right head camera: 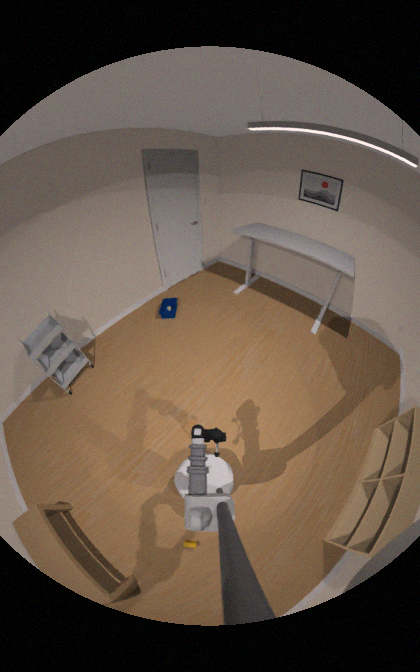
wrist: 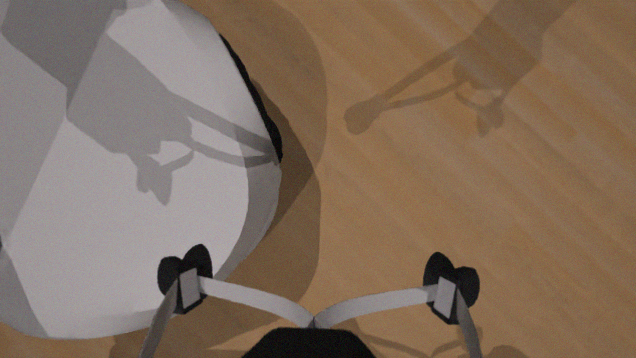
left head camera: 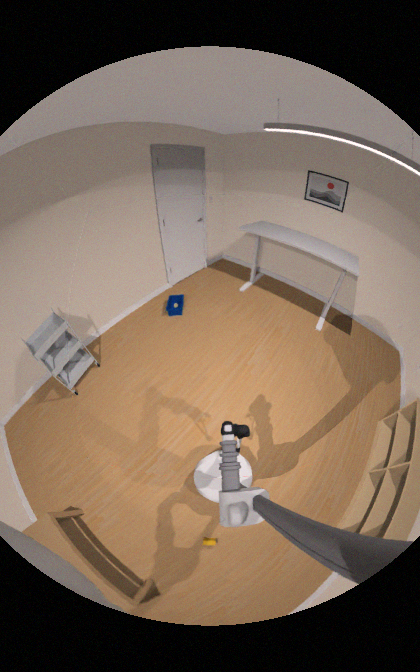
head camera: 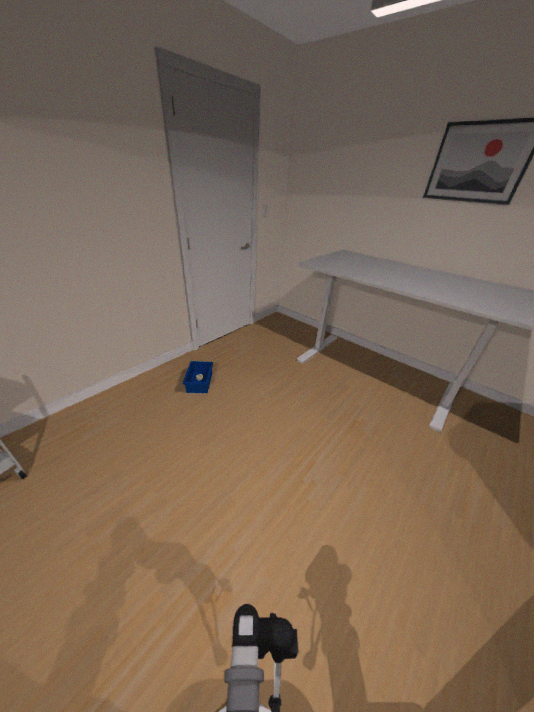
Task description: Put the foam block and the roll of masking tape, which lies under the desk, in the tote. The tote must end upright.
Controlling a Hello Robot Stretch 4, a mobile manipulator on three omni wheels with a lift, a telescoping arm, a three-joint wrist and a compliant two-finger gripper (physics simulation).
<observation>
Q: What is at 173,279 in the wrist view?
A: My gripper.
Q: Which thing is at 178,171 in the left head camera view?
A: A white door.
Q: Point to a framed picture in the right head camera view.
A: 317,188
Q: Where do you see a grey wheeled shelf cart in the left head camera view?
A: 64,358
</observation>
